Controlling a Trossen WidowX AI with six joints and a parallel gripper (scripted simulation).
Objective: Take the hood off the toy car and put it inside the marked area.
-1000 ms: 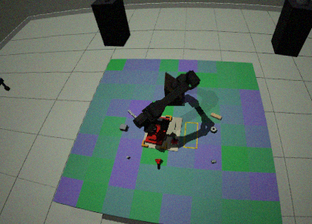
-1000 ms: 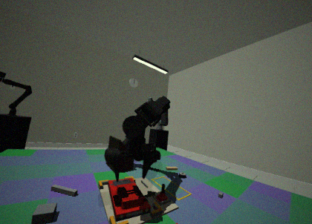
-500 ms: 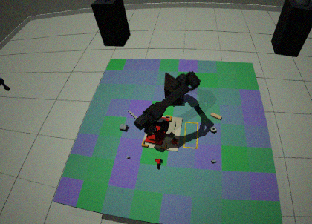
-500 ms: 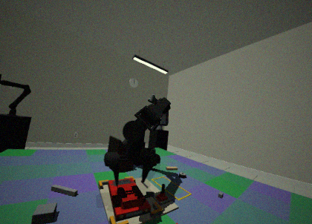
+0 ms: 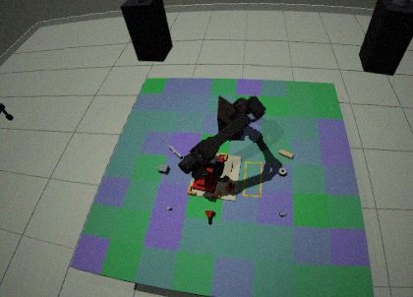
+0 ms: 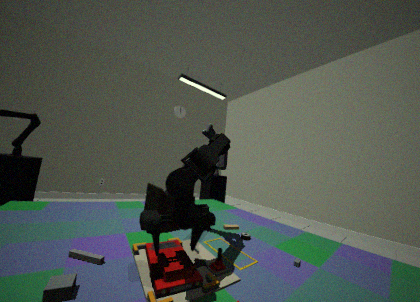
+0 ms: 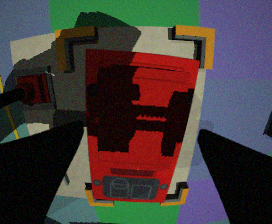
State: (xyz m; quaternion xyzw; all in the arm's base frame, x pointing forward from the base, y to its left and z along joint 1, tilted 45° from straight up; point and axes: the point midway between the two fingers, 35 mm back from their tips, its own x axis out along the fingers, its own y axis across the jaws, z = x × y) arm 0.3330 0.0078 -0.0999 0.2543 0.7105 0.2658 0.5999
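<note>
Right now my gripper tip is 20 mm above the hood. Round my gripper tip: tan block 220 mm behind, 370 mm to the left, 60 mm below.
</note>
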